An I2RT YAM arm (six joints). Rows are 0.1 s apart.
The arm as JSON. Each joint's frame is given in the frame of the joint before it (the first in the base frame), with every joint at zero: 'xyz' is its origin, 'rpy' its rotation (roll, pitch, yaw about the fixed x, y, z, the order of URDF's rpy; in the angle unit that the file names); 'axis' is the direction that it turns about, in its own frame. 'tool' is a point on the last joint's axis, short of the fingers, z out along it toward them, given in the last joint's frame.
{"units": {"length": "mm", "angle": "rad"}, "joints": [
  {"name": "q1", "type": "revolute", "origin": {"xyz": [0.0, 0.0, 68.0], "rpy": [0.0, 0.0, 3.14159]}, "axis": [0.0, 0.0, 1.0]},
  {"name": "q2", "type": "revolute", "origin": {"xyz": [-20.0, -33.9, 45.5], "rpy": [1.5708, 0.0, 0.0]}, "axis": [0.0, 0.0, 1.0]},
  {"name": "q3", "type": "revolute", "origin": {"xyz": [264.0, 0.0, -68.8], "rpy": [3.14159, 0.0, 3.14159]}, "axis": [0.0, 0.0, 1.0]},
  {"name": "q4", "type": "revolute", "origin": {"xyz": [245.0, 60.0, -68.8], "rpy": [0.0, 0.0, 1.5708]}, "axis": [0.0, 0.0, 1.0]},
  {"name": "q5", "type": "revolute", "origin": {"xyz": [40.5, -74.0, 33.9], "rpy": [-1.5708, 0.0, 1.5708]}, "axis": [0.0, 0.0, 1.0]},
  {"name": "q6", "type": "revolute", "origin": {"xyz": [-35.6, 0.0, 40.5], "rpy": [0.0, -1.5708, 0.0]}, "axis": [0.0, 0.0, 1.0]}
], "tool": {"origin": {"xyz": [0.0, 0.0, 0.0], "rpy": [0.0, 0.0, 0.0]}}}
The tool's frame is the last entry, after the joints.
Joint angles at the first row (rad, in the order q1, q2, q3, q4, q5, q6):
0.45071, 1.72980, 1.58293, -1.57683, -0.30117, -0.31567
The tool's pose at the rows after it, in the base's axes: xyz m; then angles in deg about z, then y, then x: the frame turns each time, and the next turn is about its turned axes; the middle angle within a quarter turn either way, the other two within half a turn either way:
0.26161 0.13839 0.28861 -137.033 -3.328 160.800
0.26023 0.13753 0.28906 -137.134 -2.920 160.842
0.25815 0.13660 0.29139 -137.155 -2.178 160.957
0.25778 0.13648 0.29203 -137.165 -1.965 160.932
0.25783 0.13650 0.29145 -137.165 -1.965 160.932
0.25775 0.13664 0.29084 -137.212 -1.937 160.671
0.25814 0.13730 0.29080 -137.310 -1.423 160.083
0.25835 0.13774 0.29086 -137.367 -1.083 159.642
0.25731 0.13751 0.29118 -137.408 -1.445 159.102
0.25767 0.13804 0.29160 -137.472 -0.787 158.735
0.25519 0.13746 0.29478 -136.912 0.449 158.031
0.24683 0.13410 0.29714 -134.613 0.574 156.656
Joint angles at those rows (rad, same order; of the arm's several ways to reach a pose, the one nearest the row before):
0.45071, 1.72787, 1.57110, -1.57112, -0.30270, -0.31339
0.44994, 1.71873, 1.56270, -1.56461, -0.30423, -0.31263
0.44995, 1.70539, 1.55737, -1.55966, -0.30613, -0.31261
0.44995, 1.70271, 1.55701, -1.55854, -0.30765, -0.31262
0.44994, 1.70271, 1.55470, -1.55624, -0.30765, -0.31264
0.44996, 1.70272, 1.55203, -1.55431, -0.31224, -0.31223
0.44996, 1.70272, 1.55164, -1.54821, -0.32482, -0.31185
0.44994, 1.70272, 1.55165, -1.54478, -0.33398, -0.31186
0.44995, 1.70233, 1.55166, -1.55395, -0.34123, -0.31186
0.44995, 1.70079, 1.55164, -1.54631, -0.35076, -0.31184
0.44994, 1.68708, 1.54862, -1.54442, -0.36755, -0.32446
0.44996, 1.66230, 1.52841, -1.57150, -0.38587, -0.37060

